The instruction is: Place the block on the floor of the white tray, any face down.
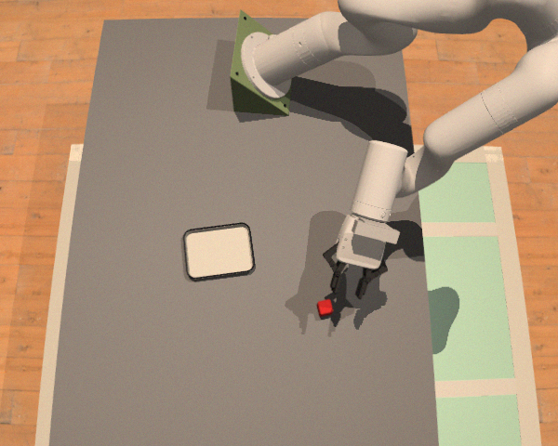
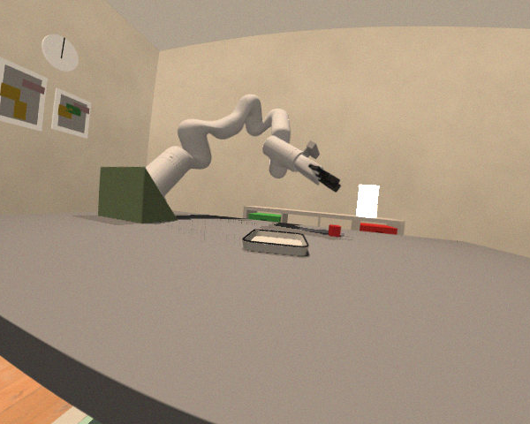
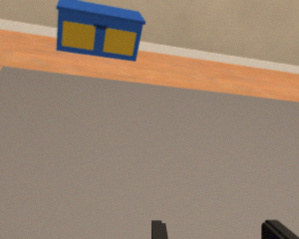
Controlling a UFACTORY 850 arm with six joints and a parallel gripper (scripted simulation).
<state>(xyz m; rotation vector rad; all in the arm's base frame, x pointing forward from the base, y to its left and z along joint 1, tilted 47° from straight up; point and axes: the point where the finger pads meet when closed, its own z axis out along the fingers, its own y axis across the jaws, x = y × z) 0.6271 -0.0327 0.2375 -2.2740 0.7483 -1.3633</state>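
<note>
My hand is 160 mm above the red block, 40 mm to the left of it and 10 mm short of it. Also, from my hand: white tray: 290 mm to the right, 160 mm below, 150 mm behind.
</note>
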